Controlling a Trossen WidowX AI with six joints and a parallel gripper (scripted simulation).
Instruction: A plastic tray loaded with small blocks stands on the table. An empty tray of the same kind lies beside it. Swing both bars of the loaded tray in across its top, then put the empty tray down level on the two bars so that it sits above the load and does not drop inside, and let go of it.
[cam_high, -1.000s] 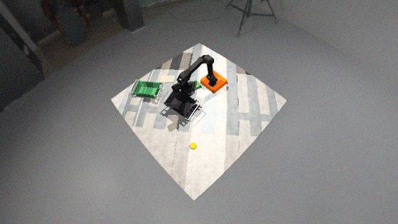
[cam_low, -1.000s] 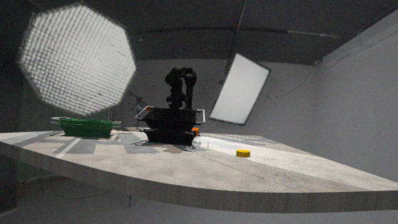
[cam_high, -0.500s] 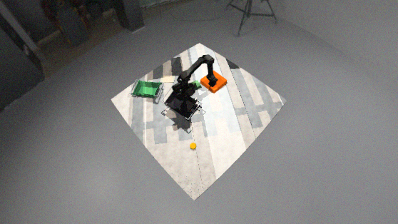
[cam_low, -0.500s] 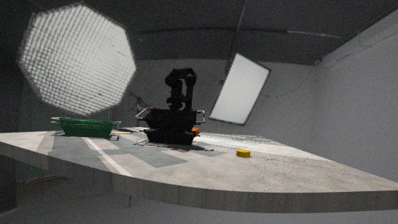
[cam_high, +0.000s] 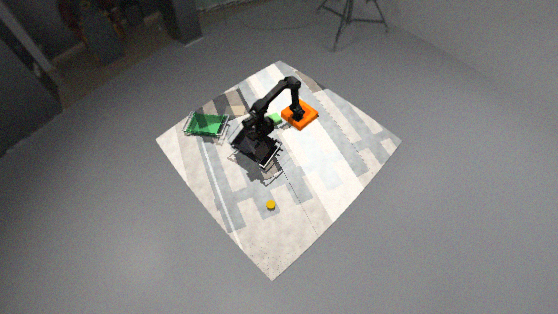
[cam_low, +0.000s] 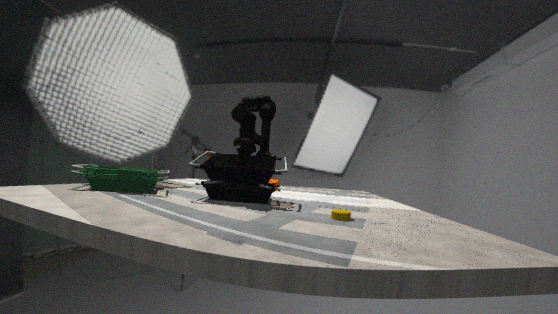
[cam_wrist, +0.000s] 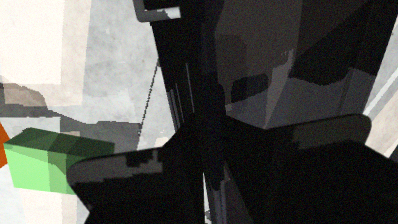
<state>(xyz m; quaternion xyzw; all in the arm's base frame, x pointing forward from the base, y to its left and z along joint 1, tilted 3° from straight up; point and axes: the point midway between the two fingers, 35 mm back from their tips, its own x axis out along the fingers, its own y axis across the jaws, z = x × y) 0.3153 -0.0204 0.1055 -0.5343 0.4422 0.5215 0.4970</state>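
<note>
Right now my gripper tip is 7 cm short of the black tray, 1 cm to the right of it and 1 cm below it. The rest, counted from my gripper tip: light green block (19 cm behind, 11 cm to the right, 9 cm below); yellow disc (33 cm to the left, 24 cm ahead, 10 cm below).
</note>
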